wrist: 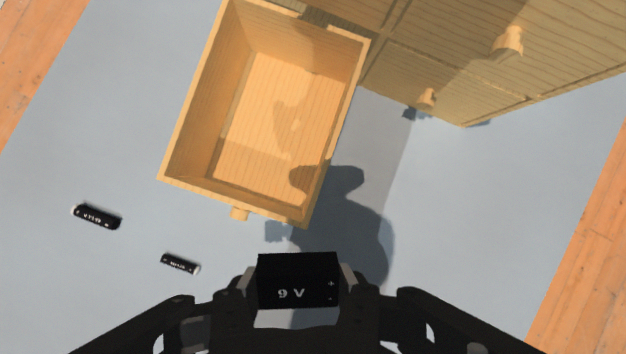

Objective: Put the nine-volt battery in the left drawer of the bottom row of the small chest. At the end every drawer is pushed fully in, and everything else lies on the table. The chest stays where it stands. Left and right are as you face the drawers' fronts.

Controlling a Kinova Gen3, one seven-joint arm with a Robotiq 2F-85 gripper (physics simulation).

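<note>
My gripper is shut on the black nine-volt battery at the bottom middle of the wrist view. The battery is held above the table, just in front of the open drawer in the picture. The left drawer of the bottom row is pulled far out; its inside shows no object, and shadows fall across its floor. Its round knob is on the front. The small chest stands at the upper right; part of it is outside the view. Another bottom-row drawer with a knob sits in the chest to the right.
Two black cylindrical batteries lie on the blue-grey table top, left of the drawer's front: a larger one and a smaller one. A wooden floor shows beyond the table's edges at both sides.
</note>
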